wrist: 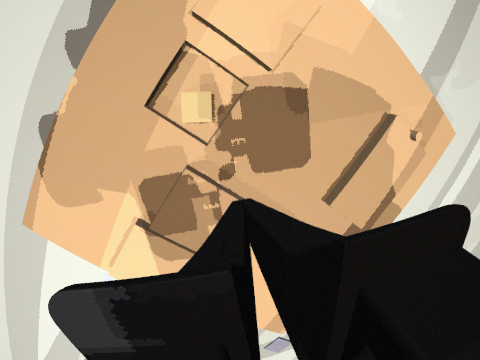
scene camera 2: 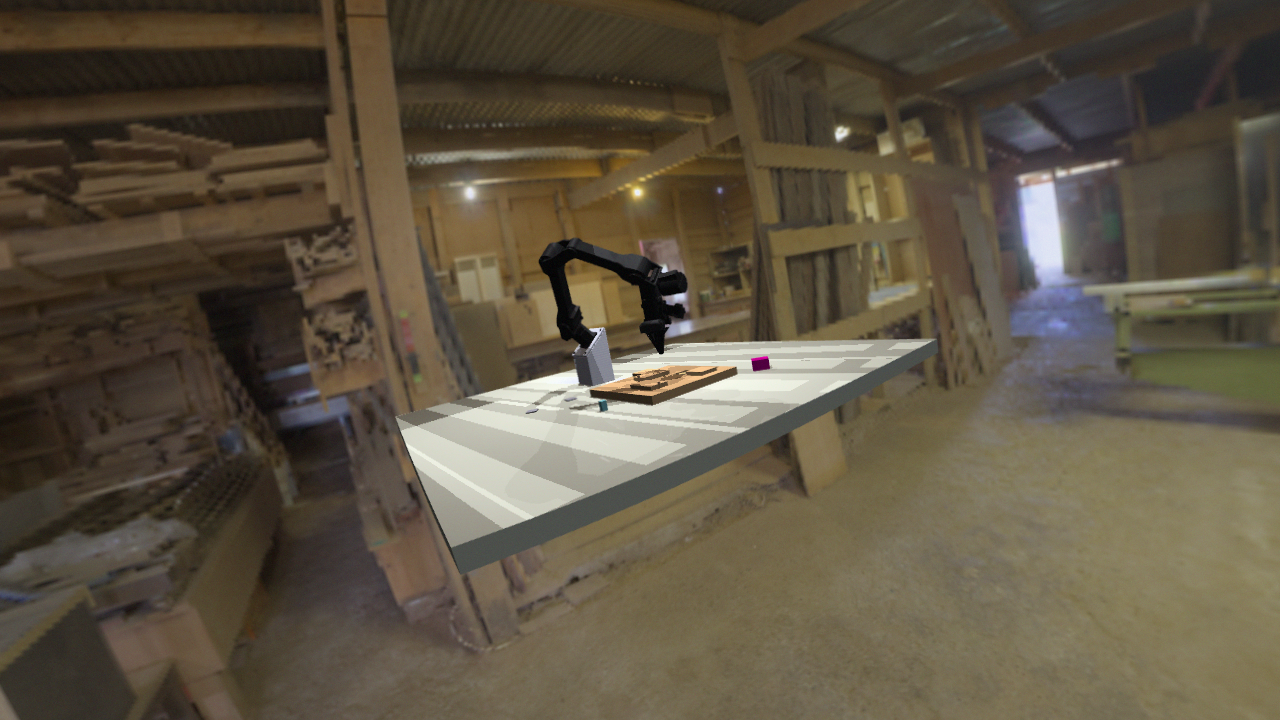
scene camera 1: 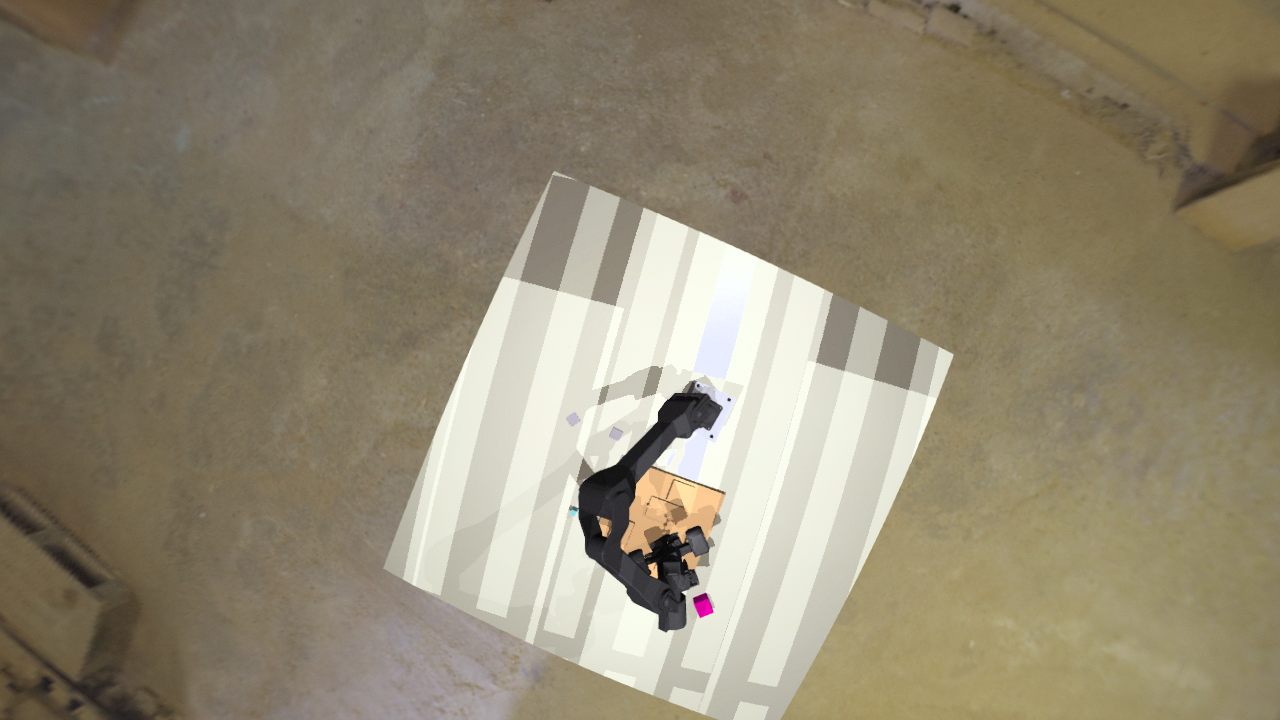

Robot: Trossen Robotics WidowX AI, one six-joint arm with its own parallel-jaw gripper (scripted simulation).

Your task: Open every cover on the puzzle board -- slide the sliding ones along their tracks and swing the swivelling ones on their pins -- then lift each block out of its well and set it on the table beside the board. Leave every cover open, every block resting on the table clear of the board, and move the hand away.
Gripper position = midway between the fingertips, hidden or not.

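My gripper appears in scene camera 1 [666,536], in scene camera 2 [661,354] and in the wrist view [242,209]. On a tan wooden puzzle board, [wrist: 285,138] and [scene camera 2: 669,378] are the same spot.
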